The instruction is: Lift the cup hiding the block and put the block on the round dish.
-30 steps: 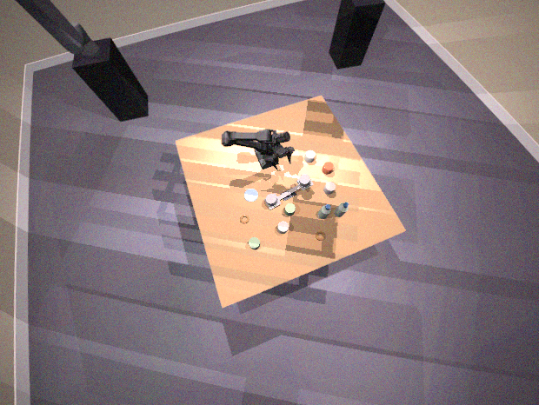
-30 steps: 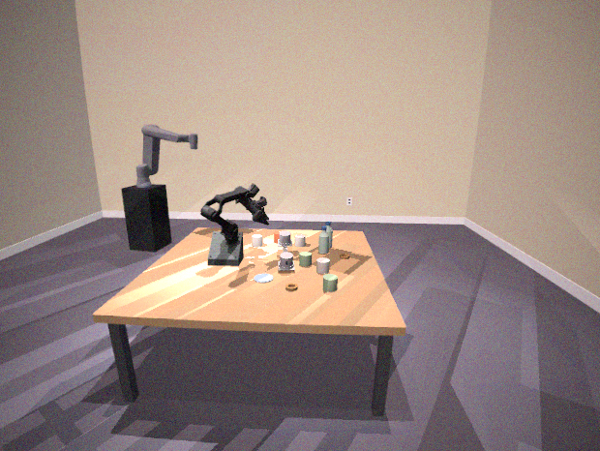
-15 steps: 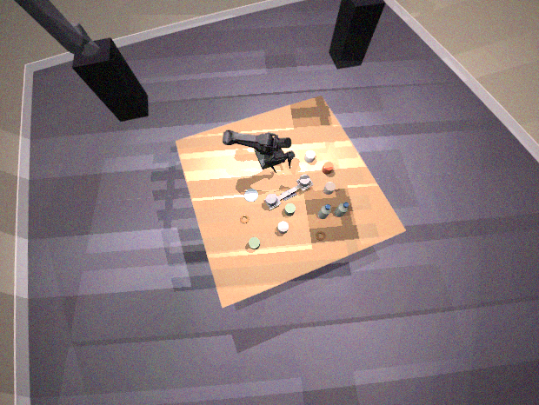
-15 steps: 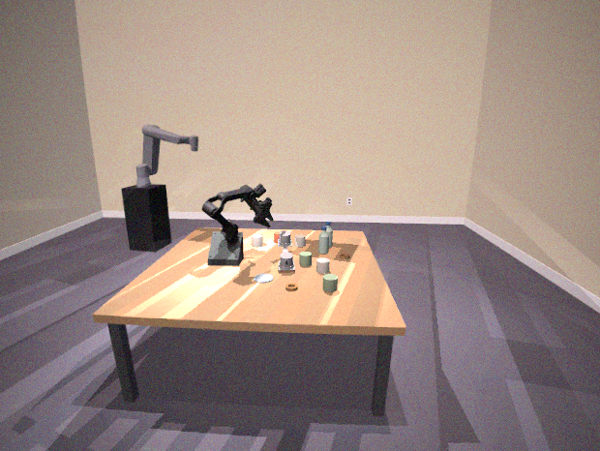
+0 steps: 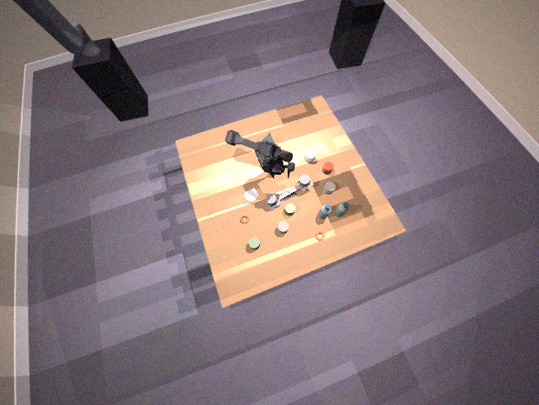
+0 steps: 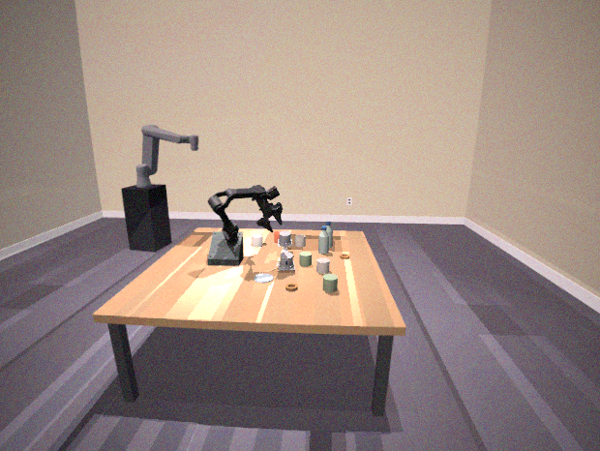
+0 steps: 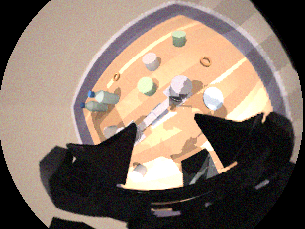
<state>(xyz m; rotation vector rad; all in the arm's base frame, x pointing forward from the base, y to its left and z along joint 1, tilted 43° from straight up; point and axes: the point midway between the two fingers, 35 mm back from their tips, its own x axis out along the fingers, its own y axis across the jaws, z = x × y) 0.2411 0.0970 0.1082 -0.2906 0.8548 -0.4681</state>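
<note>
My gripper tip is now 70 mm short of the block, 80 mm to the left of it and 170 mm above it. From my gripper tip the other things lie so: small balance: 40 mm ahead, 50 mm to the left, 170 mm below; round pale dish: 20 mm behind, 210 mm to the right, 210 mm below; orange cup: 70 mm behind, 380 mm to the left, 180 mm below.
</note>
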